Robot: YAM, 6 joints.
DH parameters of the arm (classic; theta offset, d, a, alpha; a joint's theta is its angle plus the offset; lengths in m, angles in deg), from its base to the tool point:
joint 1: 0 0.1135 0.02 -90
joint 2: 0 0 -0.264 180
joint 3: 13.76 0 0.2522 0
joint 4: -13.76 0 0.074 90
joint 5: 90 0 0 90
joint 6: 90 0.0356 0 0
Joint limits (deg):
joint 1: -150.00..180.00
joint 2: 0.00..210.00
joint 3: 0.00..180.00
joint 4: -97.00..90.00
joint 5: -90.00..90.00
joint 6: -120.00..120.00
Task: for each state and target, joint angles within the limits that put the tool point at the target. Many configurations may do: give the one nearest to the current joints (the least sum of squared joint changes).
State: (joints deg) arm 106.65 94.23 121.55 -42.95 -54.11 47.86
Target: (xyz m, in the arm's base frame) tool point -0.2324 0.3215 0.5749
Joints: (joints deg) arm 122.41 115.46 149.75 -13.61 -42.14 47.86
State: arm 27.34 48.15 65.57 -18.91 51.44 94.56
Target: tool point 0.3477 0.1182 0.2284
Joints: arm 22.85 97.87 66.07 -12.44 47.15 94.56
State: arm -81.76 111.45 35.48 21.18 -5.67 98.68
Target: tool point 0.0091 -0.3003 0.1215
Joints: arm -88.86 95.39 34.32 21.69 -5.07 98.68
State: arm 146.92 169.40 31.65 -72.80 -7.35 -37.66
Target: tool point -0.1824 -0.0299 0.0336
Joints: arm 180.00 139.44 48.28 -85.50 -57.13 -37.66
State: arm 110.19 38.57 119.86 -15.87 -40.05 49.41
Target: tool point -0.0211 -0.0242 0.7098
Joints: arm 97.13 70.49 142.86 0.37 -42.26 49.41
